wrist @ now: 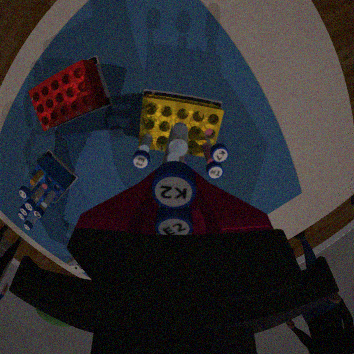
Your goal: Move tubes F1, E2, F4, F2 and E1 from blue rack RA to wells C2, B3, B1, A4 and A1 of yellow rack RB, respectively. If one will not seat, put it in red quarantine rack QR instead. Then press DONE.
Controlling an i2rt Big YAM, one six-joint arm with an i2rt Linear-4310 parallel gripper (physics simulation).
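Frame: origin at the arm's base, x left, y down, z back, level; centimetres.
Where they show: gripper, fingertip midpoint: (173,176).
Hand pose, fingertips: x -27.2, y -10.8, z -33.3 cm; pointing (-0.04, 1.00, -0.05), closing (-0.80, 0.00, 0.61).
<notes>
After its pixels a point has its place.
My gripper (173,176) @(x -27.2, y -10.8, z -33.3 cm) is shut on two capped tubes. The nearer blue-rimmed cap, labelled K2 (173,191) @(x -28.1, y -14.4, z -34.5 cm), sits between the dark red fingers; a second cap (173,226) @(x -26.4, y -14.3, z -32.3 cm) with a hard-to-read label, perhaps E2, is right behind it, partly hidden by the gripper body. A clear tube body (177,145) @(x -28.7, y -10.4, z -34.9 cm) extends from them over the view of yellow rack RB (150,95) @(x -25.9, y 10.4, z -38.1 cm), which is well below. Three capped tubes stand in RB: one (141,160) @(x -21.6, y -0.9, z -32.8 cm) at the left, two (219,153) @(x -30.2, y -0.9, z -27.6 cm) (215,171) @(x -28.4, y -0.9, z -25.6 cm) at the right. Blue rack RA (66,171) @(x 0.4, y 11.3, z -38.6 cm), lower left, holds several capped tubes. The DONE button does not show.
Red rack QR (67,92) @(x -16.3, y 7.2, z -48.5 cm) stands upper left of the yellow rack, its visible wells dark. The racks stand on a blue mat (255,165) @(x -34.9, y 12.0, z -13.1 cm) on a pale round surface (295,110) @(x -49.0, y 12.3, z -19.2 cm). A green object (52,316) lies at the lower left, beyond the table edge.
</notes>
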